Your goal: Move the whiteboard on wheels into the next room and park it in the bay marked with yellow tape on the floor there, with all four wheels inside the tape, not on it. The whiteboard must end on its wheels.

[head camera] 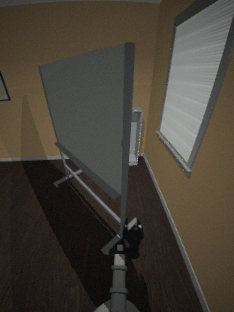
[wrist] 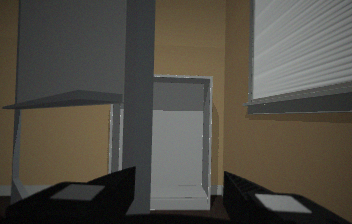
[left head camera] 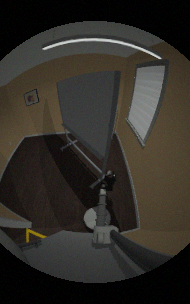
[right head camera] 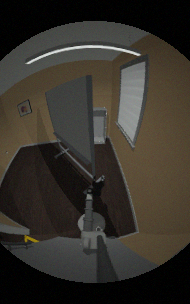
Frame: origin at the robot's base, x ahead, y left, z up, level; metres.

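Seen in the pictures: gripper, fingertip midpoint: (head camera: 132,218) (wrist: 178,184) (left head camera: 109,170) (right head camera: 97,175).
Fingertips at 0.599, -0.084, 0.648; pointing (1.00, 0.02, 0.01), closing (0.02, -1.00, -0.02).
A point is followed by its place in that frame, as x, y, z.
The grey whiteboard (head camera: 90,110) @(0.948, 0.218, 1.312) (left head camera: 87,110) @(0.951, 0.220, 1.225) (right head camera: 72,115) @(0.913, 0.181, 1.264) (wrist: 72,50) @(0.916, 0.185, 0.855) stands upright on its wheeled frame, turned at an angle, with its near side edge towards me. Its near foot (head camera: 112,244) @(0.623, 0.076, 0.072) reaches out beside my arm; the small wheels are too dark to make out. My gripper (head camera: 134,223) (wrist: 178,184) @(0.599, -0.084, 0.648) is open, low at the right of the near upright. In the wrist view the upright (wrist: 140,100) @(0.715, -0.026, 0.723) rises behind the left fingertip, left of the middle of the gap. Yellow tape (left head camera: 28,234) @(-0.849, 1.290, -0.035) (right head camera: 30,239) @(-0.721, 1.159, -0.021) shows partly at the lower left, beyond a wall edge.
A white open cabinet (head camera: 140,132) @(2.108, -0.300, 0.665) (right head camera: 105,125) @(2.136, -0.302, 0.561) (wrist: 210,140) @(2.099, -0.296, 0.519) stands at the far wall behind the whiteboard. A window with blinds (head camera: 192,80) @(1.317, -0.584, 1.498) (left head camera: 149,100) @(1.227, -0.594, 1.422) (right head camera: 132,97) @(1.297, -0.586, 1.448) (wrist: 305,45) @(1.318, -0.584, 1.012) is on the right wall, close to my arm's right. A picture (left head camera: 31,97) @(2.129, 2.133, 1.431) (right head camera: 24,108) @(2.128, 2.145, 1.421) hangs at left.
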